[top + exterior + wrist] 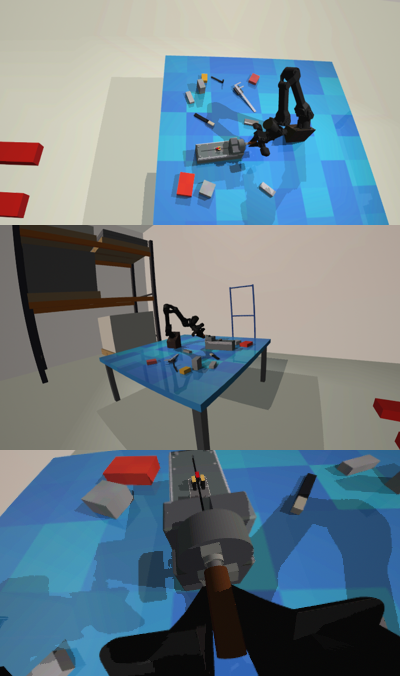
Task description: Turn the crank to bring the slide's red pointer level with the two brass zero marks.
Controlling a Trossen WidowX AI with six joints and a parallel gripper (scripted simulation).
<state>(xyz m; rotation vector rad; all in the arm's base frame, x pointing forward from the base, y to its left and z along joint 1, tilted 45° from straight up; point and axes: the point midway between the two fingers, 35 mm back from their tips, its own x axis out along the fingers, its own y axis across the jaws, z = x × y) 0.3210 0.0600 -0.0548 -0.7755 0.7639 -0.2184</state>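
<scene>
Right now the brown crank handle is 30 mm above my gripper tip and 20 mm behind it. Also, from my gripper tip: red block: 530 mm to the right, 150 mm behind, 80 mm below; then red pointer: 170 mm ahead, 10 mm to the left, 10 mm below; then black key: 530 mm to the right, 90 mm ahead, 80 mm below.
</scene>
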